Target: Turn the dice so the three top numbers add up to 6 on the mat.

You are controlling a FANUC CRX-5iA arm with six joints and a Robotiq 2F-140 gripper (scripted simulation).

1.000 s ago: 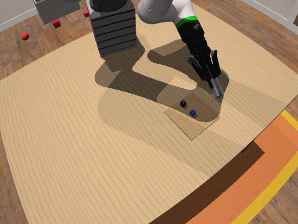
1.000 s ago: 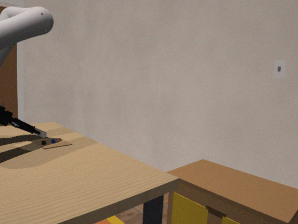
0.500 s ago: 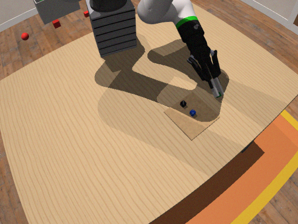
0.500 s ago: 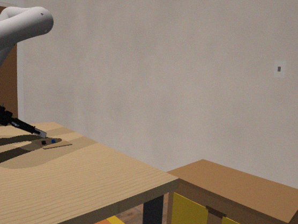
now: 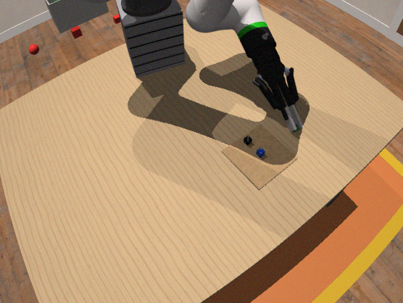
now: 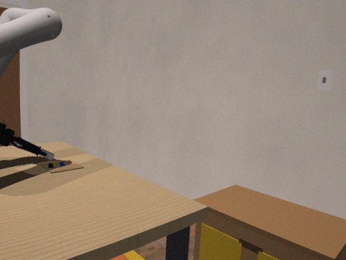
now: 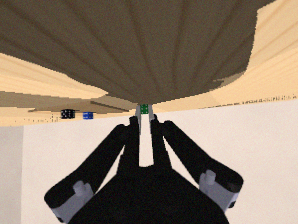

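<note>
Now: the blue die 140 mm to the right of my hand, 30 mm ahead of it and 20 mm below it. Also, from my hand: green die: 20 mm below, 20 mm ahead; tan mat: 140 mm to the right, 30 mm below, 30 mm ahead; black die: 140 mm to the right, 20 mm below, 20 mm behind.
</note>
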